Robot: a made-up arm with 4 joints.
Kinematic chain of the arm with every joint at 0, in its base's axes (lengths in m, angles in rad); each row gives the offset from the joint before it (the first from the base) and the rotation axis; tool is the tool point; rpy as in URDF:
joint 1: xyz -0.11 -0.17 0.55 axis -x
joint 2: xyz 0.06 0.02 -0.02 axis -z
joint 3: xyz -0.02 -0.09 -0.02 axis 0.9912 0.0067 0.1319
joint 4: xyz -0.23 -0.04 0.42 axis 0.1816 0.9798 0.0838
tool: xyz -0.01 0 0.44 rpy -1.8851 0.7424 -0.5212
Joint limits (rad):
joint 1: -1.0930..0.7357
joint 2: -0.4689..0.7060
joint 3: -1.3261..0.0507
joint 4: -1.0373..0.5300
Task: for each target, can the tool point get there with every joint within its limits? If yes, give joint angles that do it. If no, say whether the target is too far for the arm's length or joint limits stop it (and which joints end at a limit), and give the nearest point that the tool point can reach.
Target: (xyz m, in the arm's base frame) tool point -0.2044 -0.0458 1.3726
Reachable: yes | joints -0.4844 0.3331 -0.6136 -0.1314
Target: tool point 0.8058 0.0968 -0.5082
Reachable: no: too far | nearest point 0.2789 0.5007 0.1883 | short by 0.962 m
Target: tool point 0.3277 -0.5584 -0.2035
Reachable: no: joint limits stop it (at a limit: joint 1, joint 2, joint 3, joint 4) | nearest point 0.0087 -0.9286 0.7380 | short by 1.061 m
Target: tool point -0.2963 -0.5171 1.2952
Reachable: yes | joints -0.4938 0.4059 -0.0708 0.0541
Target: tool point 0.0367 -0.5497 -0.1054
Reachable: no: joint limits stop it (at a limit: joint 1, joint 3, joint 4) | nearest point -0.0267 -0.9319 0.7318 | short by 0.922 m
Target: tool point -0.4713 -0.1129 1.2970
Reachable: yes | joints -0.7189 0.0631 -0.7441 -0.5403
